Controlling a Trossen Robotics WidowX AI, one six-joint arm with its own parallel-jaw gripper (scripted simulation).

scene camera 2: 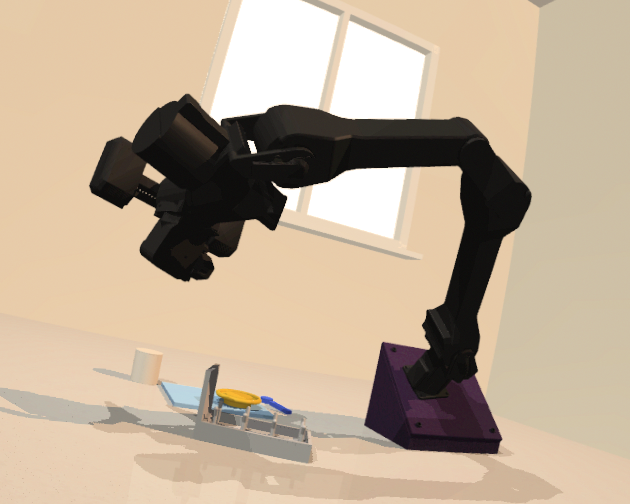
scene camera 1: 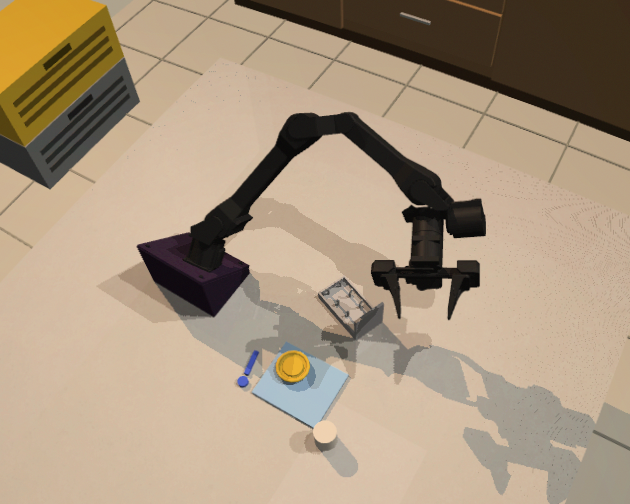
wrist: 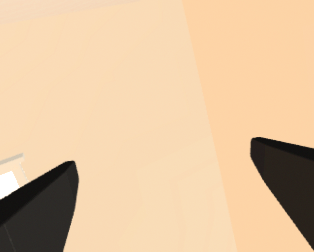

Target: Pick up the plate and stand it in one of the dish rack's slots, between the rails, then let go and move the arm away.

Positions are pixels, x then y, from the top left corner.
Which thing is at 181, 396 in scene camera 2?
A light blue mat.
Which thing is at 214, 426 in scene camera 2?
A grey dish rack.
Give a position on a grey dish rack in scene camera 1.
355, 313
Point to a yellow plate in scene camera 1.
293, 366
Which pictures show my gripper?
Scene camera 2, scene camera 1 and the wrist view: all of them.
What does my gripper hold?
Nothing.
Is my gripper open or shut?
Open.
